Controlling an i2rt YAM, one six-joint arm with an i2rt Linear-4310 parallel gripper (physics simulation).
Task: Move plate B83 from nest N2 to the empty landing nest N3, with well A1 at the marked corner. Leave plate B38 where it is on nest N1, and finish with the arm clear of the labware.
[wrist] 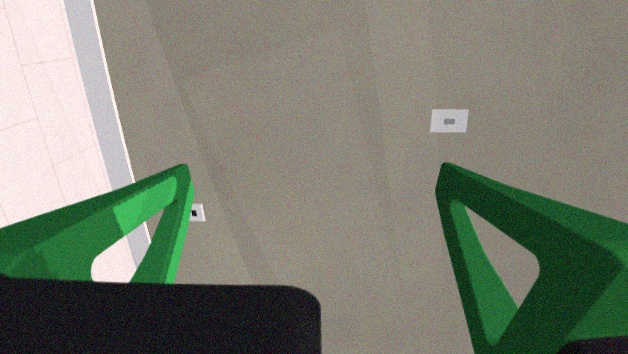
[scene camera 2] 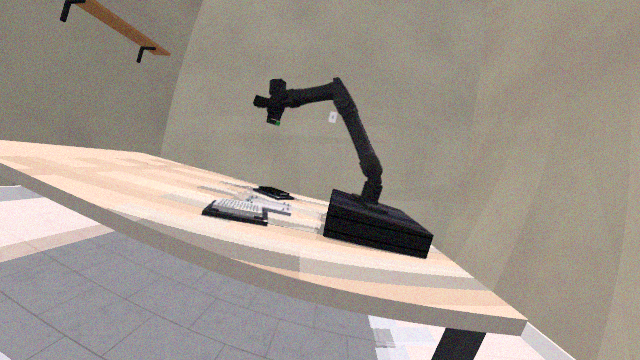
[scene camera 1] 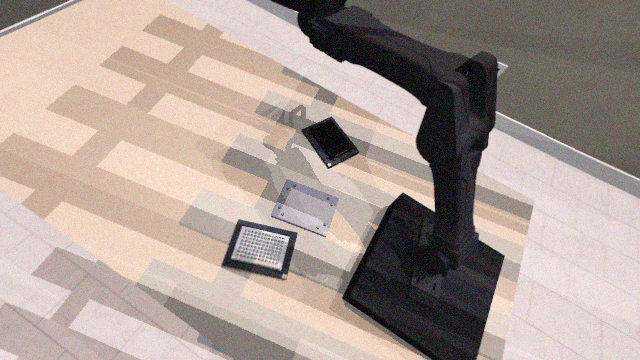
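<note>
A white well plate [scene camera 1: 260,246] [scene camera 2: 235,205] sits on a dark nest [scene camera 1: 255,271] [scene camera 2: 240,218]. A black well plate [scene camera 1: 330,138] [scene camera 2: 272,191] sits on another dark nest [scene camera 1: 343,159] farther back. An empty pale grey nest [scene camera 1: 306,207] [scene camera 2: 281,207], N3, lies between them. No plate or nest label is readable, so I cannot tell which plate is B83. Each dark nest has a white mark at one corner. My gripper [wrist: 314,177] [scene camera 2: 273,122] is open and empty, high above the table and apart from both plates. Its fingers do not show in scene camera 1.
The arm's black base block [scene camera 1: 425,300] [scene camera 2: 377,227] stands on the table [scene camera 1: 165,165] [scene camera 2: 150,200] to the right of the nests. A wooden wall shelf [scene camera 2: 120,26] is at the upper left. A wall plate [wrist: 449,121] [scene camera 2: 332,117] is on the wall.
</note>
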